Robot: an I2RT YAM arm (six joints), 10 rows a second.
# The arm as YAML. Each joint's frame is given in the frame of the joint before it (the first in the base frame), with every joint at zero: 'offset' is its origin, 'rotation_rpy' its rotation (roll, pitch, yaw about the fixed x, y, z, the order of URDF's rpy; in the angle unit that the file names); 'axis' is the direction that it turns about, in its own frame. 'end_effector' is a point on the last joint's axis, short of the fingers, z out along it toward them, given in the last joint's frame.
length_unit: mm
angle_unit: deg
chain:
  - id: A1
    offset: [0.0, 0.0, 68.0]
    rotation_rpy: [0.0, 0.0, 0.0]
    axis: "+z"
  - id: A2
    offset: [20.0, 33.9, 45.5]
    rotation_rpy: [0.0, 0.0, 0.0]
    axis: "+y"
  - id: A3
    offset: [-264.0, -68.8, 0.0]
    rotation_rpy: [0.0, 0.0, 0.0]
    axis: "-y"
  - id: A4
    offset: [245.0, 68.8, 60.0]
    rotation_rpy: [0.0, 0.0, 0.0]
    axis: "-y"
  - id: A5
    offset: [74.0, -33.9, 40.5]
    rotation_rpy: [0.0, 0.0, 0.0]
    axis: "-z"
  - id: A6
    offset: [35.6, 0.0, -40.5]
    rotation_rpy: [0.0, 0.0, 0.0]
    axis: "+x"
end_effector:
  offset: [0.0, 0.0, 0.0]
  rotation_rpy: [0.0, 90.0, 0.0]
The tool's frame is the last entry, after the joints.
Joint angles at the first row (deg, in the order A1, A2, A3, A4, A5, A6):
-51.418, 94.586, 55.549, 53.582, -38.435, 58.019
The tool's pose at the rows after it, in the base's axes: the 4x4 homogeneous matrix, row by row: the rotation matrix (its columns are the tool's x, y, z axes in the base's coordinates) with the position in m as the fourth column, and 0 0 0 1 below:
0.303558 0.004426 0.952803 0.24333; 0.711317 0.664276 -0.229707 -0.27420; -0.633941 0.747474 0.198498 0.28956; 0 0 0 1
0.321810 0.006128 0.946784 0.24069; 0.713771 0.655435 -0.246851 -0.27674; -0.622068 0.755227 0.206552 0.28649; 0 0 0 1
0.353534 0.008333 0.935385 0.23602; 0.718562 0.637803 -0.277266 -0.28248; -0.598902 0.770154 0.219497 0.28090; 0 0 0 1
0.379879 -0.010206 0.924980 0.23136; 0.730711 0.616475 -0.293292 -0.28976; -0.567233 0.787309 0.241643 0.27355; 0 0 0 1
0.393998 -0.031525 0.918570 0.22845; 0.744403 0.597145 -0.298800 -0.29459; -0.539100 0.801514 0.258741 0.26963; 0 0 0 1
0.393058 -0.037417 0.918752 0.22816; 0.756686 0.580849 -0.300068 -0.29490; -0.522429 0.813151 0.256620 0.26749; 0 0 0 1
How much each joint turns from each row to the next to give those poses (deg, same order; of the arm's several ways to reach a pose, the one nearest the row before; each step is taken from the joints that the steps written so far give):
-0.373, 0.021, -1.224, 1.158, 1.092, 0.569
-0.524, 0.460, -0.503, 1.444, 0.590, 1.005
-1.049, 1.071, -0.612, 2.448, 0.940, 1.880
-1.246, 1.924, -0.457, 3.999, 0.066, 3.082
-0.809, 1.332, -0.066, 2.710, -0.175, 2.710
-0.065, 0.241, -0.219, 0.307, -0.022, 1.115

